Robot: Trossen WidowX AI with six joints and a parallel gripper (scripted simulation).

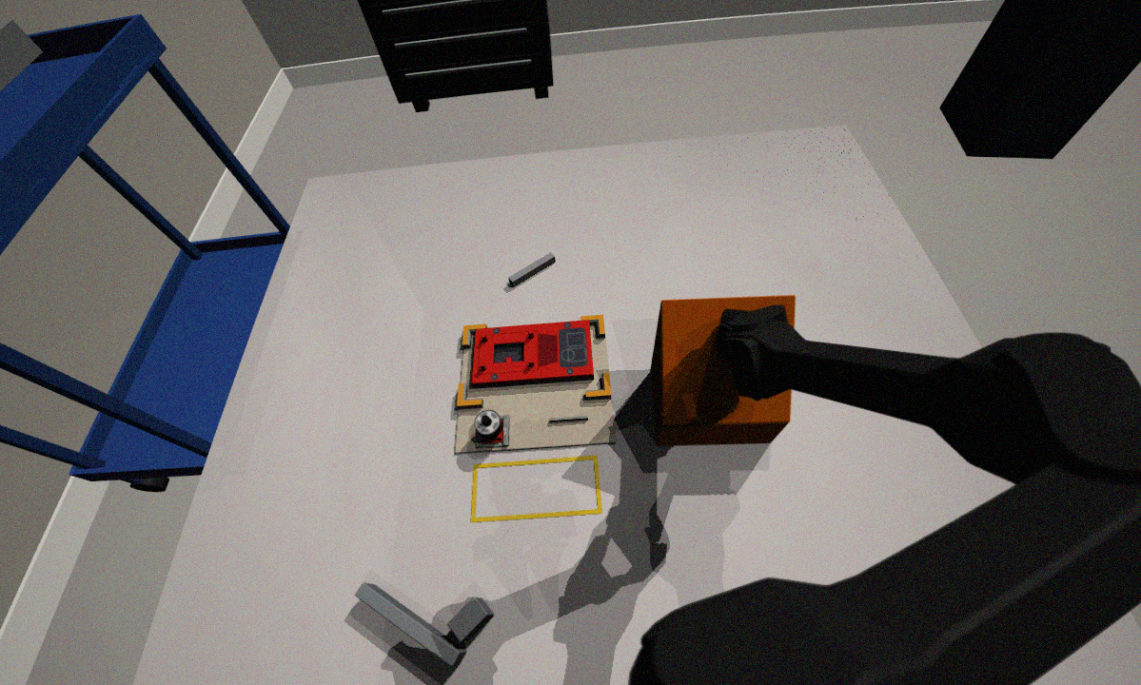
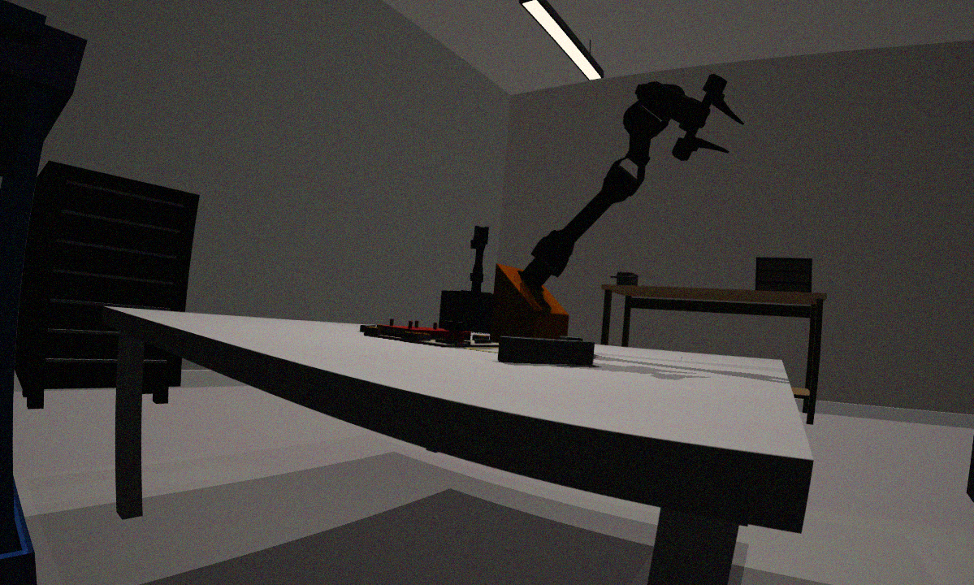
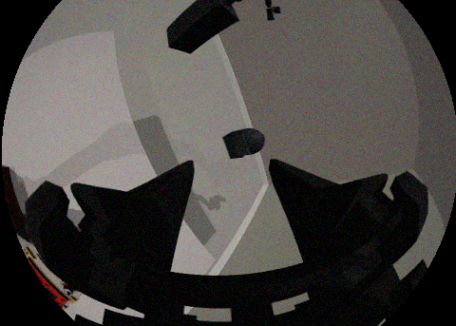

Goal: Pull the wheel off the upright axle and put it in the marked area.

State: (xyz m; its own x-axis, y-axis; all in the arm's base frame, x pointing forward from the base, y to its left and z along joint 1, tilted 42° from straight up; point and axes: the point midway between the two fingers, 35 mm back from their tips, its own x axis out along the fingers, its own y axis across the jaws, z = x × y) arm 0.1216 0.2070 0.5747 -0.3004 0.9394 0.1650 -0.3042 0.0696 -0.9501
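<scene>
My gripper tip is now 47 cm to the left of the grey wheel, 41 cm above it and 27 cm short of it. Also, from my gripper tip: grey bar: 80 cm to the right, 44 cm below, 25 cm ahead.
</scene>
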